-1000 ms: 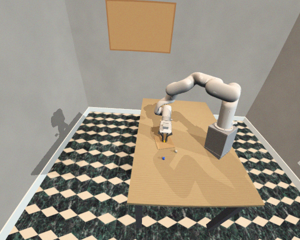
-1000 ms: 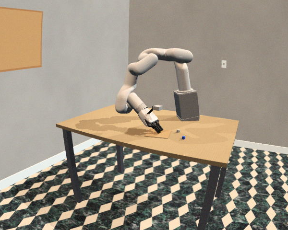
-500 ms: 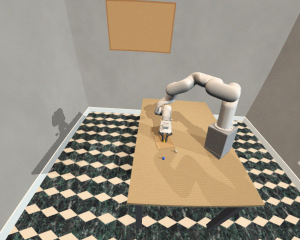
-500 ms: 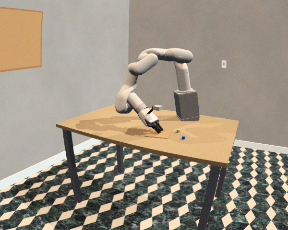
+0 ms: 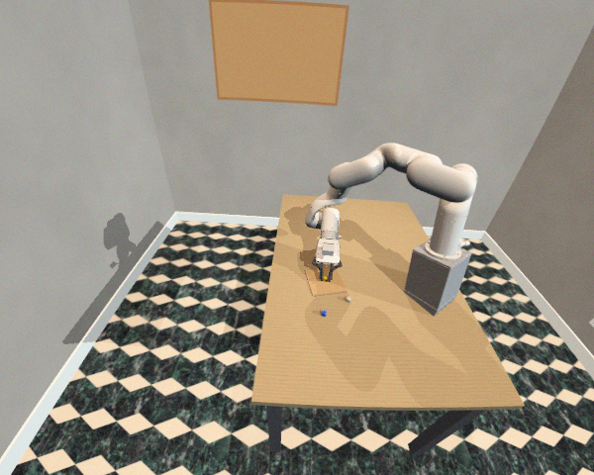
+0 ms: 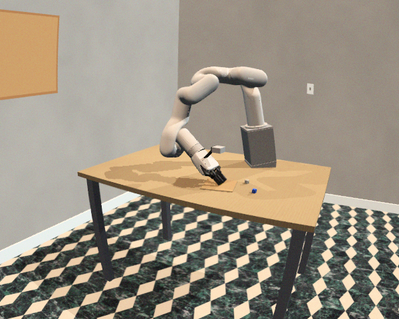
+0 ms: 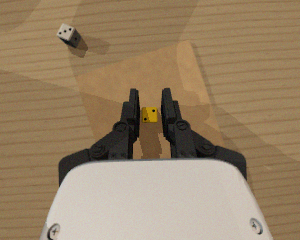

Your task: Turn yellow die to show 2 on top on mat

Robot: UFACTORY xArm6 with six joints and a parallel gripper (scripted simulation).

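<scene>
My gripper is now 2 cm above the yellow die. Also, from my hand: white die (7 cm behind, 11 cm to the left, 2 cm below); blue die (4 cm ahead, 16 cm to the left, 2 cm below); tan mat (3 cm below).
</scene>
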